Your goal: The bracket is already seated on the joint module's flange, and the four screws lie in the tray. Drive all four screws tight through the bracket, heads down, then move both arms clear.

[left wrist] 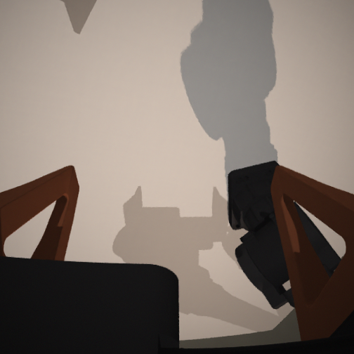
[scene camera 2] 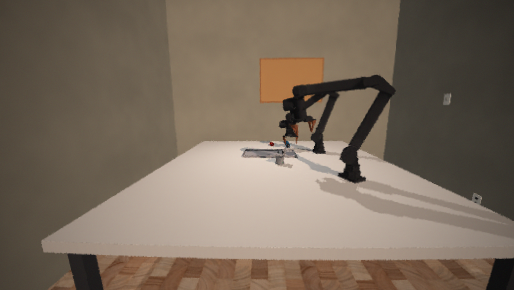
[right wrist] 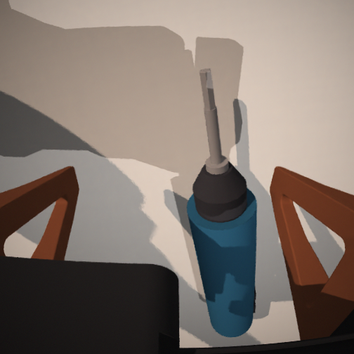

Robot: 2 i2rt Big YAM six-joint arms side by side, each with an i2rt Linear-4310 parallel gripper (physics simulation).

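Where they show: left gripper, fingertip midpoint: (scene camera 2: pixel 304 134); right gripper, fingertip midpoint: (scene camera 2: pixel 290 144); left arm's base, origin of the base link: (scene camera 2: pixel 351 178); right arm's base, origin of the base link: (scene camera 2: pixel 318 152).
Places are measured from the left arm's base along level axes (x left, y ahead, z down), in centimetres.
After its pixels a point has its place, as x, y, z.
Observation:
The joint module (scene camera 2: pixel 280 160) {-39.0, 21.9, -2.9} is a small grey cylinder on the table in the scene view. The bracket and the screws are too small to tell apart there. The tray (scene camera 2: pixel 246 154) {-75.4, 32.5, 0.0} is low and grey, behind the module. A blue electric screwdriver (scene camera 2: pixel 287 144) {-82.1, -11.0, -3.3} (right wrist: pixel 227 260) has a dark collar and a grey bit pointing towards the top of the right wrist view. My right gripper (scene camera 2: pixel 290 143) {-79.2, -12.6, -3.7} (right wrist: pixel 174 177) is open around it, with gaps on both sides; the driver is nearer the right-hand finger. My left gripper (scene camera 2: pixel 304 132) {-24.0, 14.5, -22.3} (left wrist: pixel 174 176) is open and empty, high above the table.
A small red object (scene camera 2: pixel 271 143) {-96.0, -1.5, -2.7} lies behind the tray. The table (scene camera 2: pixel 200 215) {3.8, 80.9, 0.0} shows both arms' shadows. Black arm parts (left wrist: pixel 262 255) show beside the right-hand finger in the left wrist view. In the scene view, the two arms overlap closely near their grippers.

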